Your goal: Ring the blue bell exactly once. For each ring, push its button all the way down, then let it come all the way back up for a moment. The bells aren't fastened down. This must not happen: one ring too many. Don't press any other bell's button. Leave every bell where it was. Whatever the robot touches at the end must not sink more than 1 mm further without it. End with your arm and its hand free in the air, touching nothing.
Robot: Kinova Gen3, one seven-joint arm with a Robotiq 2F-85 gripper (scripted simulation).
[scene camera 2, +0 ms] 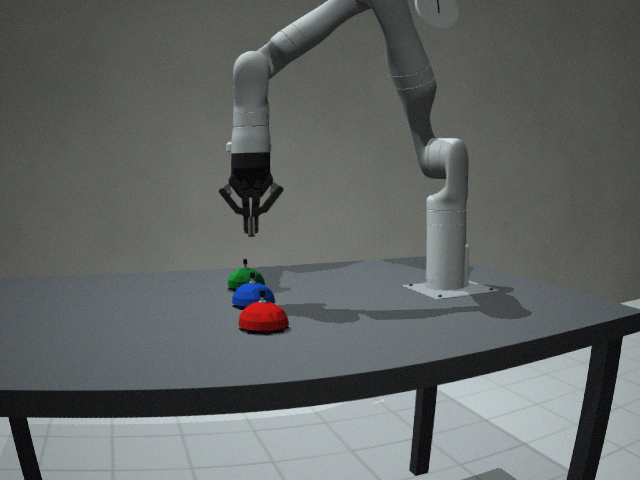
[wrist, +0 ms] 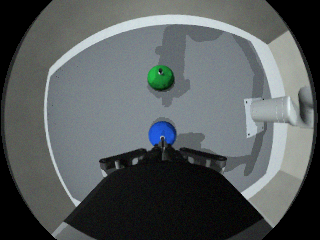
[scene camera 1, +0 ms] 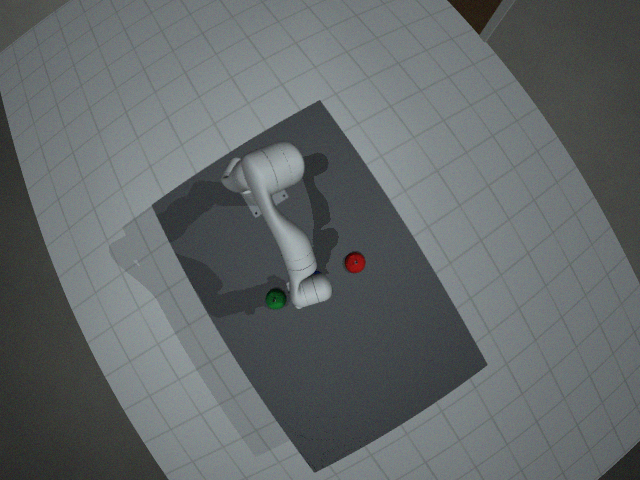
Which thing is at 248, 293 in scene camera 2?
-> A blue bell.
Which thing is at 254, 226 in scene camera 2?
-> My gripper.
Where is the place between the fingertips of my gripper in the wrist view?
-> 162, 146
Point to a red bell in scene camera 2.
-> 261, 317
